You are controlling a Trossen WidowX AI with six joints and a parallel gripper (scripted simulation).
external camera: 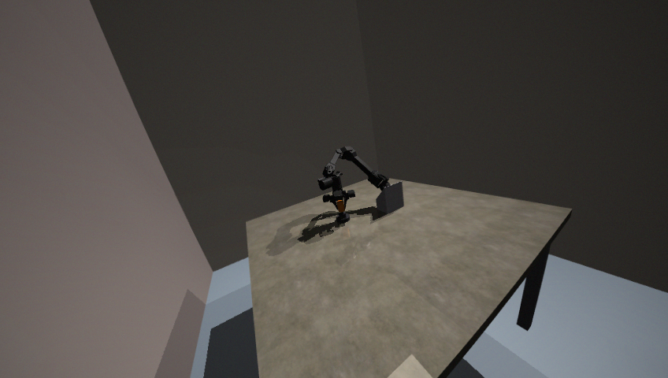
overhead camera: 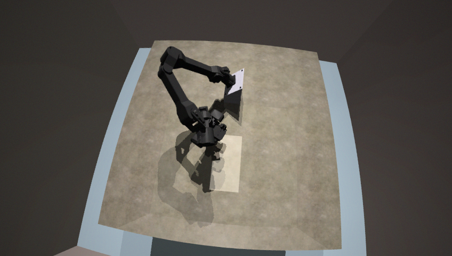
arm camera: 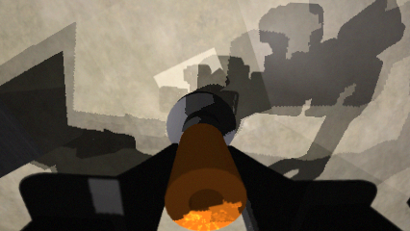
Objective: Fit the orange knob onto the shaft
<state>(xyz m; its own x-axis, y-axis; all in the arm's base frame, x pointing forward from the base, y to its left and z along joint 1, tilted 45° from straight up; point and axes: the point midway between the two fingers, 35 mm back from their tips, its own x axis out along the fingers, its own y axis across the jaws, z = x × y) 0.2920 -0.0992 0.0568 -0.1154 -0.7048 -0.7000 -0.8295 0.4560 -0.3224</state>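
Now: gripper tip 2 cm below the orange knob. The rest, counted from my gripper tip: pedestal (4 cm below).
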